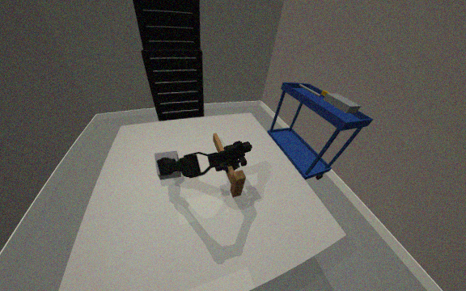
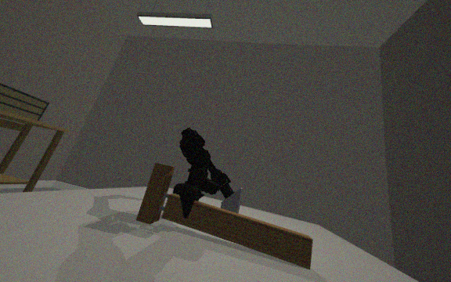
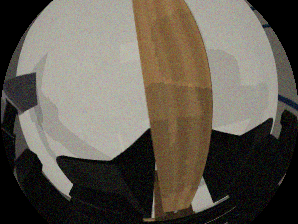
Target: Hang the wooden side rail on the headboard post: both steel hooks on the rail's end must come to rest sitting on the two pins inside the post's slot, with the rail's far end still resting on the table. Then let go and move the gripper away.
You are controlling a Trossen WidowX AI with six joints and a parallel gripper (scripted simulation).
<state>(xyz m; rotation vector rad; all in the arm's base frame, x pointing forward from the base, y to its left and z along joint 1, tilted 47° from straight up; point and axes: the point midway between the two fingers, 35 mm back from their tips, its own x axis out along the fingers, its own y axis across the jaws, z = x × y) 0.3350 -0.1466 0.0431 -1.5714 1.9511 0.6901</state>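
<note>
My gripper tip is now 120 mm to the left of the headboard post, 40 mm below it and 10 mm past it.
</note>
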